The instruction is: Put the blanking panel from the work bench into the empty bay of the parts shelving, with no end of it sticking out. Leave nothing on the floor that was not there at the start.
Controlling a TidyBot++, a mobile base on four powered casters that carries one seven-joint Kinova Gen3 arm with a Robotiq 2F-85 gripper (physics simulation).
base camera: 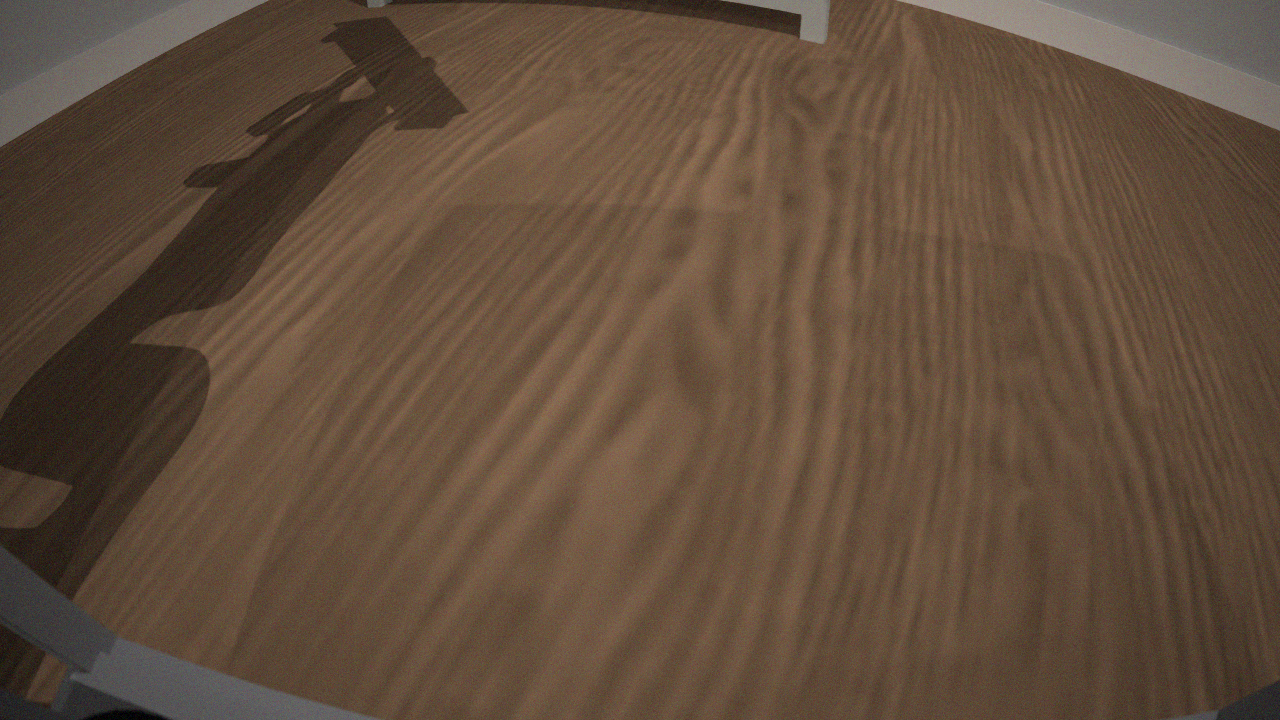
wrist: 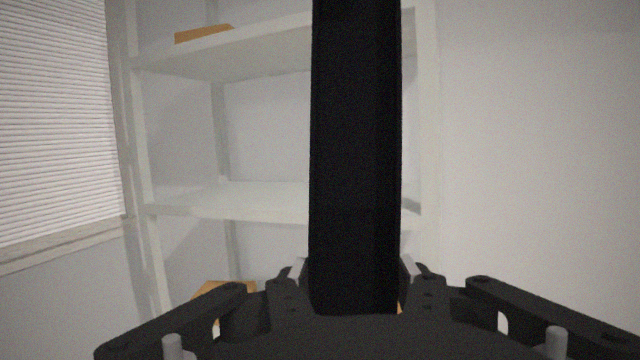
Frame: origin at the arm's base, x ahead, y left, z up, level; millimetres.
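Seen in the pictures: gripper, between the fingertips: (wrist: 352, 274).
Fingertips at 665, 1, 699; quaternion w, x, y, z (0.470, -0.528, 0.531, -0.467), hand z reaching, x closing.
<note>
Pixels of each thing's top centre, then the offset from my fingertips to it, as dx, dy, dz. "spot": a spot on its surface instead. Level surfaces: height alone.
- black blanking panel, a spot on its surface: (wrist: 355, 150) spot: +8, -4, +65
- orange block, centre of its top: (wrist: 211, 34) +930, +437, +453
- white furniture leg, a spot on its surface: (base camera: 814, 22) spot: +482, -176, -1060
- wood floor, height of its surface: dz -1095
My gripper (wrist: 352, 274) is shut on the black blanking panel (wrist: 355, 150), low in the middle of the wrist view. The panel runs straight up from the fingers and out at the view's top edge, so its far end is not seen. Behind it stands the white parts shelving (wrist: 428, 125), with an open bay between two boards. The panel crosses in front of the boards and hides the bay's right part. I cannot tell how far the panel is from the shelving. The gripper does not show in the base view; a shadow of the arm and panel lies on the floor.
An orange block (wrist: 202, 33) lies on the upper board, and another orange block (wrist: 230, 286) shows below the lower board. A window blind (wrist: 55, 120) is at the left. In the base view, a white furniture leg (base camera: 814, 22) stands on the wood floor (base camera: 671, 402) near the walls.
</note>
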